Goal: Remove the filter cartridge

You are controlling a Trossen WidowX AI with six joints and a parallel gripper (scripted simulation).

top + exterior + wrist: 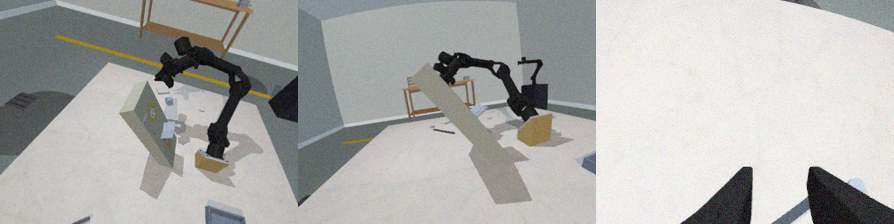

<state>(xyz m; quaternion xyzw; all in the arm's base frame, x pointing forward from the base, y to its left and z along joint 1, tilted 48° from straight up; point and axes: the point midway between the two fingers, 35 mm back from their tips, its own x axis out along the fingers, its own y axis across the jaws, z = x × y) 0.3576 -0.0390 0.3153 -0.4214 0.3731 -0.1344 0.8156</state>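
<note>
The round filter cartridge is 24 cm to the left of my gripper tip, 2 cm behind it and 1 cm below it. From my gripper tip the other things lie so: grey-green service panel (24 cm to the left, 8 cm below, 6 cm behind); then flat white piece (24 cm below, 23 cm to the right, 7 cm behind); then grey-blue tray (54 cm to the left, 42 cm behind, 24 cm below).
</note>
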